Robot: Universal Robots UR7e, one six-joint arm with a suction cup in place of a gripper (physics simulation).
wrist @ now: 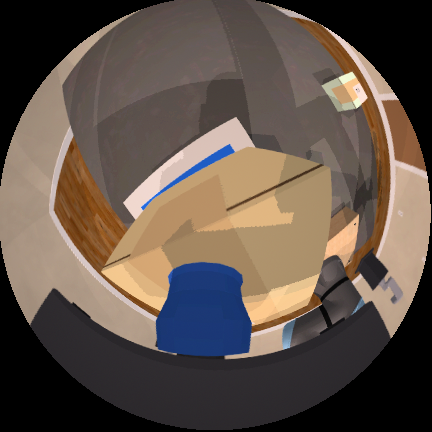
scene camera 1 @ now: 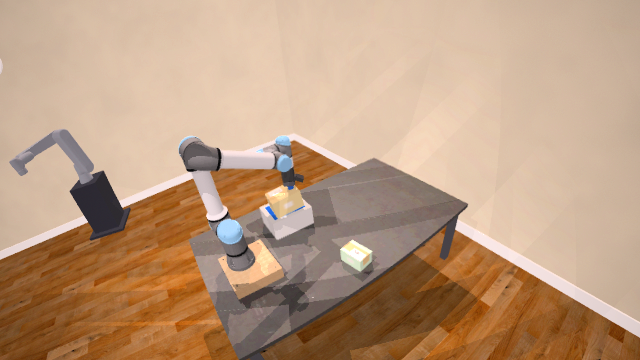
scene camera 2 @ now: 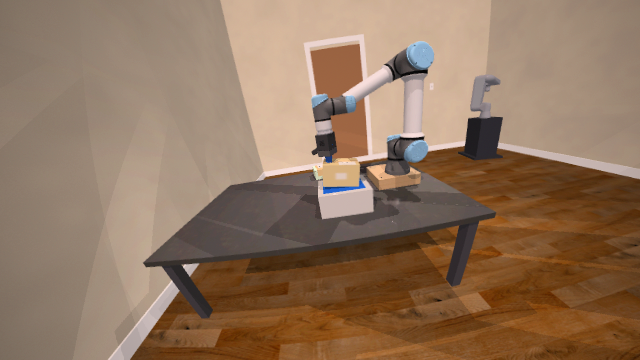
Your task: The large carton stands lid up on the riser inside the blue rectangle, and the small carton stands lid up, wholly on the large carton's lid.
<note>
My suction cup (wrist: 203,314) is stuck to a large tan carton (scene camera 2: 342,172), which still rests on a white riser (scene camera 2: 334,201).
The large tan carton also shows in the wrist view (wrist: 265,213) and in scene camera 1 (scene camera 1: 282,201). The white riser is seen too in the wrist view (wrist: 230,136) and in scene camera 1 (scene camera 1: 303,216).
</note>
